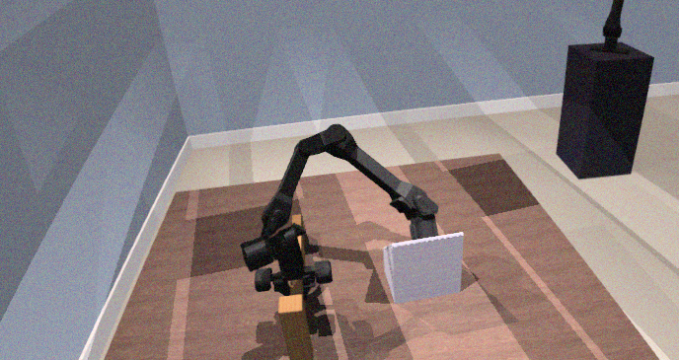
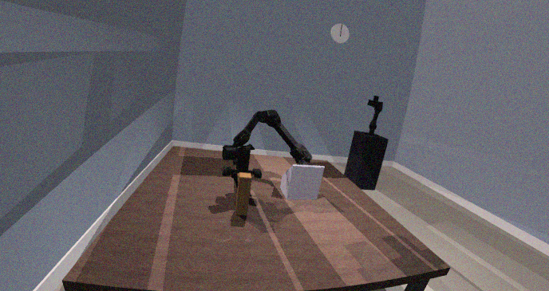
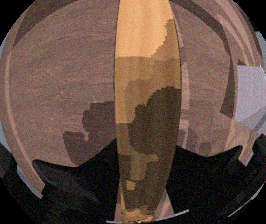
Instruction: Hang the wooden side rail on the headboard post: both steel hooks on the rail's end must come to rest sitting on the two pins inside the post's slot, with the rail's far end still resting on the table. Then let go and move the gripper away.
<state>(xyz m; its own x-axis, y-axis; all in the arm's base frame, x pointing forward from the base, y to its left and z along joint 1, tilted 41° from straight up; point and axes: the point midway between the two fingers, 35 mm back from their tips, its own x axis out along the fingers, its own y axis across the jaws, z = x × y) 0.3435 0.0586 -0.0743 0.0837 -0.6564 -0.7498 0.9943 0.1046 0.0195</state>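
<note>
The wooden headboard post is 1 cm behind my gripper tip, 14 cm to the left of it and 4 cm above it.
</note>
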